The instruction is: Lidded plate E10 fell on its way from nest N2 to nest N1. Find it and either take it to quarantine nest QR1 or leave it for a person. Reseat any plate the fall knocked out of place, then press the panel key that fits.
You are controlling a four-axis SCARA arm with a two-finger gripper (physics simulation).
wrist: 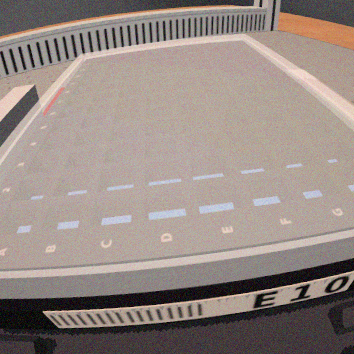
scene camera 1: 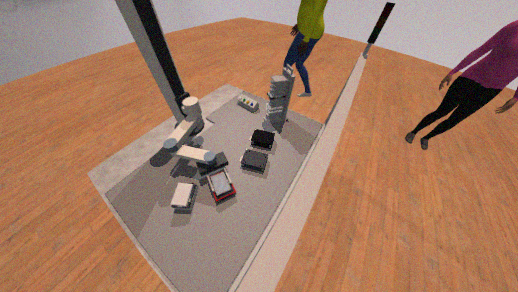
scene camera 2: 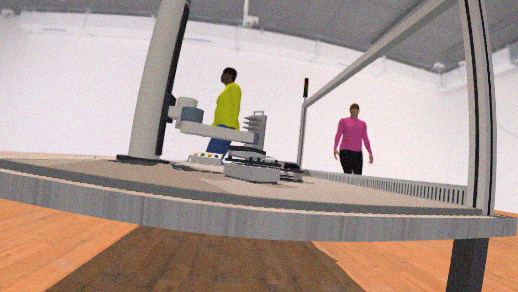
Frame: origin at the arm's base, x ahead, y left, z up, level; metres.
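Where they show: gripper, fingertip midpoint: (wrist: 161,95) (scene camera 1: 222,187) (scene camera 2: 286,165).
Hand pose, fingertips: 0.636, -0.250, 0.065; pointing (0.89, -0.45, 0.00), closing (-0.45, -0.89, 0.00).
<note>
After its pixels a point has its place, as x, y, z.
Lidded plate E10 (scene camera 1: 220,183) @[0.617, -0.243, 0.079] (wrist: 200,115) @[0.587, -0.233, 0.080], with a clear lid, lies over the red-edged nest (scene camera 1: 224,198) @[0.675, -0.287, 0.018]; whether it is fully seated cannot be told. My gripper (scene camera 1: 219,176) is low at the plate, and its fingers look closed about the plate's sides. In the wrist view the plate fills the picture, its E10 label at the bottom and its outline somewhat askew; the right finger is hidden. A white-topped plate (scene camera 1: 183,193) @[0.492, -0.411, 0.086] sits on a nest beside it. Two dark nests or plates (scene camera 1: 262,138) @[0.624, 0.202, 0.070] (scene camera 1: 254,160) @[0.683, 0.013, 0.060] stand on the other side. The key panel (scene camera 1: 248,102) @[0.274, 0.495, 0.080] is at the back.
A tall plate rack (scene camera 1: 287,95) @[0.628, 0.529, 0.275] stands at the back of the table. A slatted barrier (scene camera 2: 400,185) @[0.965, -0.467, 0.040] (wrist: 150,35) @[0.965, -0.413, 0.026] runs along one edge. A person in yellow (scene camera 1: 311,20) (scene camera 2: 228,105) and a person in pink (scene camera 1: 492,62) (scene camera 2: 353,134) stand beyond the table.
</note>
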